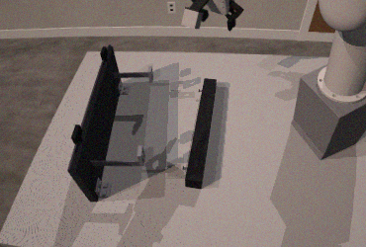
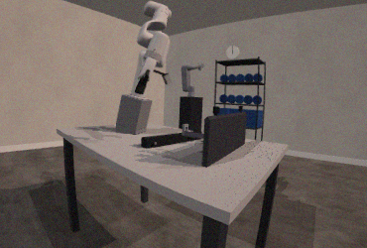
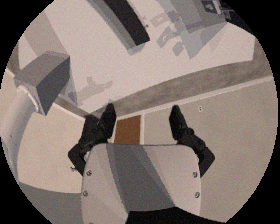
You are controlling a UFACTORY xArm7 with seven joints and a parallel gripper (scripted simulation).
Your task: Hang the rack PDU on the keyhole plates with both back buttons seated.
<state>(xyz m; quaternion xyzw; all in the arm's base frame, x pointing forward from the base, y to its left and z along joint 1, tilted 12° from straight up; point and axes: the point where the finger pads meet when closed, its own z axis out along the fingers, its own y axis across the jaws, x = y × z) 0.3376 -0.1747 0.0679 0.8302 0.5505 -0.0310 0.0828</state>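
The rack PDU lies 1 cm ahead of my hand, 22 cm to the left of it and 23 cm below it. From my hand the other things lie so: back panel 28 cm ahead, 30 cm to the left, 17 cm below.
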